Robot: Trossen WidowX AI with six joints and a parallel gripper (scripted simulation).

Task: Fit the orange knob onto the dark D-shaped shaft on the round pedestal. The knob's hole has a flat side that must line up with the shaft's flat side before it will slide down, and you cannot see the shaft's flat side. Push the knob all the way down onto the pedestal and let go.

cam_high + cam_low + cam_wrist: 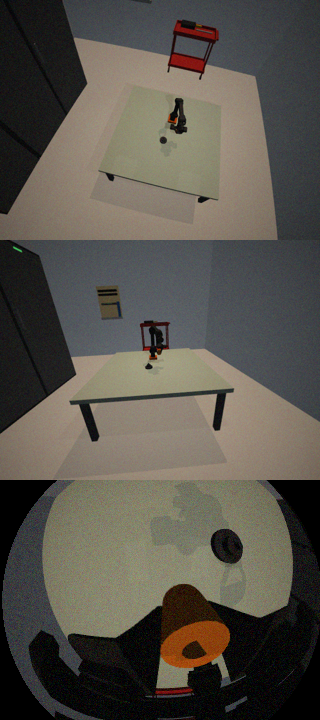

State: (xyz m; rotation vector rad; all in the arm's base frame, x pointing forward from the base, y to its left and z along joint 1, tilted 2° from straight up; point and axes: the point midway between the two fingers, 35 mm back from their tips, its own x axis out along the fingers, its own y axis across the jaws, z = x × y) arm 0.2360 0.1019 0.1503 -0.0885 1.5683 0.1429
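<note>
The round pedestal is 9 cm ahead of my gripper tip, 12 cm to the right of it and 11 cm below it. Round my gripper tip: orange knob (2 cm above).
</note>
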